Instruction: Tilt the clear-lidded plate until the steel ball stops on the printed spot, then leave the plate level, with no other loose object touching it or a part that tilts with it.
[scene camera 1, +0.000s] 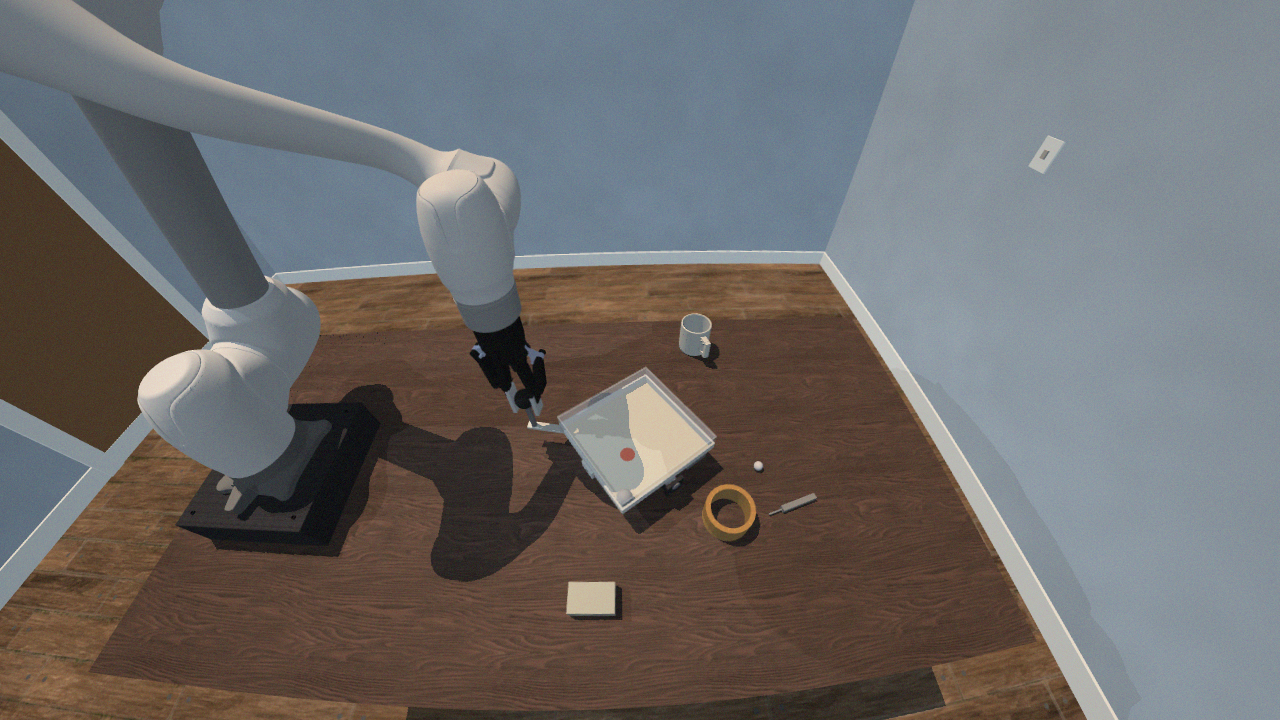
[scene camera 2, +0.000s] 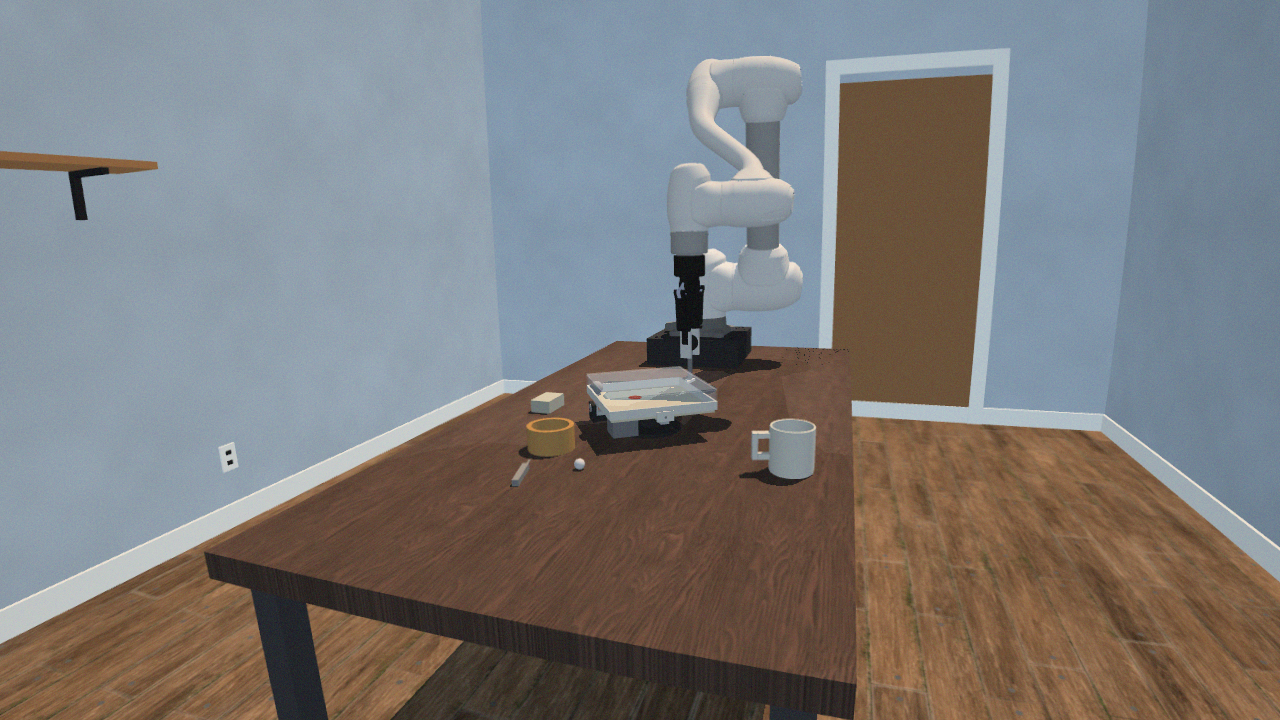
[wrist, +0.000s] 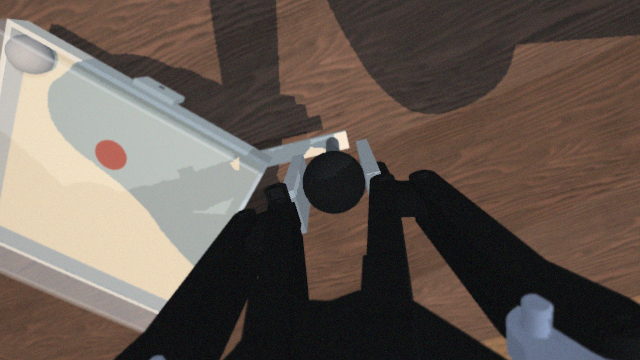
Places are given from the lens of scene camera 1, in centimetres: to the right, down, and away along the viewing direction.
my gripper (scene camera 1: 528, 408): -23, 10, 73
white mug (scene camera 1: 691, 344): 14, -4, 97
beige block (scene camera 1: 584, 598): -9, 40, 58
The marked spots on the white mug and the beige block are 63 cm apart.
